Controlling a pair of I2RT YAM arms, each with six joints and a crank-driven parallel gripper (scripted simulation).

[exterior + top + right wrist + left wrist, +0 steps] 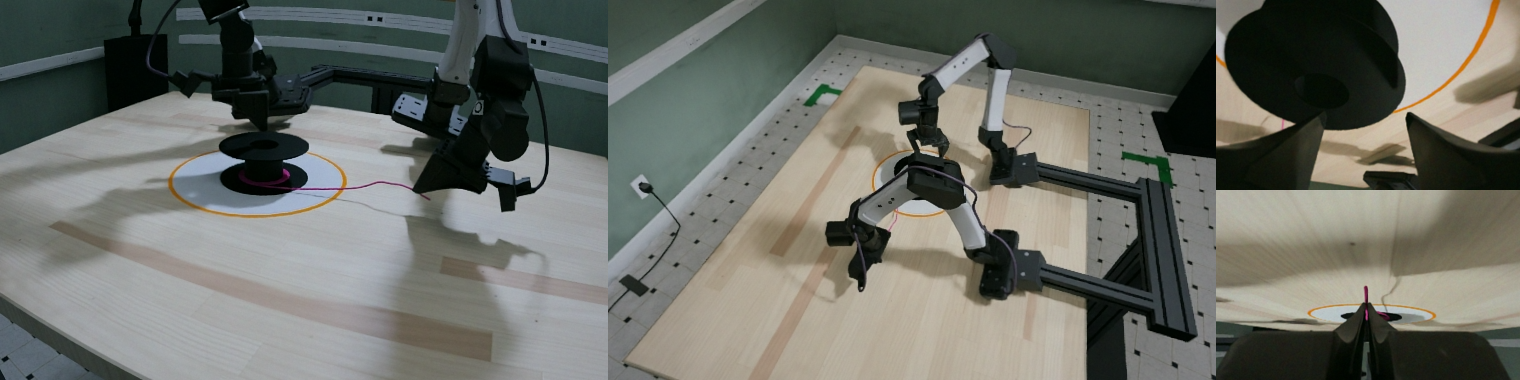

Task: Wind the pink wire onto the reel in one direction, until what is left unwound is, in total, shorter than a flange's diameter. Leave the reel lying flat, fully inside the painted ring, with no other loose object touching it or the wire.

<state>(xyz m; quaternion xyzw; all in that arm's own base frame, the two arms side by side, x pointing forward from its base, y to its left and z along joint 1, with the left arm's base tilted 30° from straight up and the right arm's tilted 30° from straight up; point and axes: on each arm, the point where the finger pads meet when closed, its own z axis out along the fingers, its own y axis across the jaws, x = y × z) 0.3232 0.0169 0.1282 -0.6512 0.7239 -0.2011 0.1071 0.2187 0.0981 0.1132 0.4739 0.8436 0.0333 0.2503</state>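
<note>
The black reel is 40 mm ahead of my right hand, 20 mm to the left of it and 60 mm below it. Also, from my right hand: orange painted ring: 40 mm ahead, 10 mm to the left, 100 mm below.
</note>
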